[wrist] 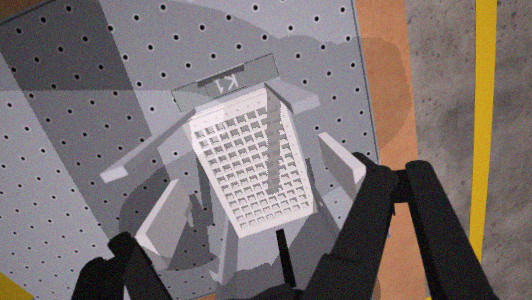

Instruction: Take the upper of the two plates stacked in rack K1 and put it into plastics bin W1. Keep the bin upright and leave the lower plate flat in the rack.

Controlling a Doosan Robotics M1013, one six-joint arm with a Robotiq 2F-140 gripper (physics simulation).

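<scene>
A white plate (237, 165) with a grid of square wells lies in rack K1 (301, 102), near the middle of the wrist view. A dark shadow band crosses its right part. The grey rack has flared guide arms at the far corners and a K1 label at its far end. The lower plate cannot be told apart beneath the upper one. My gripper (252, 171) is open and empty, with one pale finger pad to the left of the plate and one to the right, both apart from it. Bin W1 does not show in this view.
The rack stands on a grey perforated board (170, 30) with several dark holes. An orange-brown surface (392, 125) borders the board on the right. Beyond it are a grey concrete floor (445, 150) and a yellow floor stripe (483, 100). Broad shadows lie across the board.
</scene>
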